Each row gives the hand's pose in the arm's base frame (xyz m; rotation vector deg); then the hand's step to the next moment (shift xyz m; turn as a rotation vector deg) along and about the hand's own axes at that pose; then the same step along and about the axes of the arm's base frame.
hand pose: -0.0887 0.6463 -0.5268 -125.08 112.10 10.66
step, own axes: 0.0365 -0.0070 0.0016 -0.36 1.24 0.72
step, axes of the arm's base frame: 0.0112 -0.0342 -0.0094 -1.24 0.39 -0.70
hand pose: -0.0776 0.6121 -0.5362 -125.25 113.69 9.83
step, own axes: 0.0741 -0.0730 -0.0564 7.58 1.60 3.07
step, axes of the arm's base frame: 0.0779 -0.0775 0.0439 -0.71 -6.87 -4.67
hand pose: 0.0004 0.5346 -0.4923 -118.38 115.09 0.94
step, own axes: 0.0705 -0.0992 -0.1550 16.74 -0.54 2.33
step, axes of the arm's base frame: 0.0742 -0.0979 0.1541 1.67 -15.97 -5.29
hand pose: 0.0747 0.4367 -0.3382 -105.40 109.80 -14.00
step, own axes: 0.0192 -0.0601 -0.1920 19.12 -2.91 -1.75
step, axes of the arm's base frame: -0.0319 -0.0605 0.1902 1.99 -19.28 -1.18
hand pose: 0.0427 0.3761 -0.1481 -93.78 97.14 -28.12
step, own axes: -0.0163 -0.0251 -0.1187 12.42 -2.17 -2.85
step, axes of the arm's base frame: -0.0682 -0.0116 0.1010 0.27 -12.91 0.58
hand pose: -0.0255 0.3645 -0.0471 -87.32 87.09 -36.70
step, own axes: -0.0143 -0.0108 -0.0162 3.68 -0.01 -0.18
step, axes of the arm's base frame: -0.0098 0.0091 0.0202 0.31 -3.61 -0.69
